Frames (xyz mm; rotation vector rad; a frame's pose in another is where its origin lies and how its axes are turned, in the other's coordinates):
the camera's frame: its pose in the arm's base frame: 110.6 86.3 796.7 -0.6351 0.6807 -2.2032
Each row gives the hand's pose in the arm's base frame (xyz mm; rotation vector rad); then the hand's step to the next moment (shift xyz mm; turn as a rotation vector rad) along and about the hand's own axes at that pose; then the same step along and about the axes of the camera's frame.
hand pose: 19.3 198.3 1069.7 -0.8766 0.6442 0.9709
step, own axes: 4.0 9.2 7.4 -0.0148 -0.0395 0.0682
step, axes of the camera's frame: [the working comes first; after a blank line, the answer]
step, axes of the arm's base frame: -5.9 10.7 -2.5 0.0347 0.0410 0.0595

-5.1 -7.6 -8.4 -0.0386 -0.0448 0.0542
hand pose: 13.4 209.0 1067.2 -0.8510 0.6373 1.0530
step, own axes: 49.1 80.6 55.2 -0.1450 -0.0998 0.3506
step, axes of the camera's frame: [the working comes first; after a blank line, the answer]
step, axes of the arm's base frame: -53.3 89.6 -33.0 0.0572 0.2027 0.3310

-43.0 -58.5 -81.7 -0.1126 -0.3016 0.2242
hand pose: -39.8 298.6 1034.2 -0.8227 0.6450 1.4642
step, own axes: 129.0 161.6 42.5 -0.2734 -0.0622 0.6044
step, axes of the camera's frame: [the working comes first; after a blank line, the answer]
step, axes of the arm's base frame: -161.3 99.4 -93.2 -0.0112 0.3280 0.5798

1.6 -79.7 -195.4 -0.1088 -0.5678 0.3312
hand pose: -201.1 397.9 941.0 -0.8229 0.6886 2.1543
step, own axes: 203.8 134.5 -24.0 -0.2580 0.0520 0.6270
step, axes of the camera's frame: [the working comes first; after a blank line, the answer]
step, axes of the arm's base frame: -205.2 -9.2 -134.3 -0.1152 0.2814 0.6082

101.3 -11.2 -223.2 -0.0036 -0.6099 0.3007
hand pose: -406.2 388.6 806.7 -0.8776 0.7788 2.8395
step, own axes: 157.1 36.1 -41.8 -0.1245 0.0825 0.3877
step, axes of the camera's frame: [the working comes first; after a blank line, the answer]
step, axes of the arm's base frame: -117.3 -64.4 -99.0 -0.1110 0.1274 0.3796

97.7 42.7 -127.9 0.0581 -0.3715 0.1767
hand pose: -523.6 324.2 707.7 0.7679 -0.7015 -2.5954
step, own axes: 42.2 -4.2 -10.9 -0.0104 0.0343 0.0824
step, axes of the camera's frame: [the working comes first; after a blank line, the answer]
step, axes of the arm's base frame: -28.0 -19.4 -27.6 -0.0333 0.0062 0.0832

25.4 15.1 -32.3 0.0348 -0.0730 0.0391
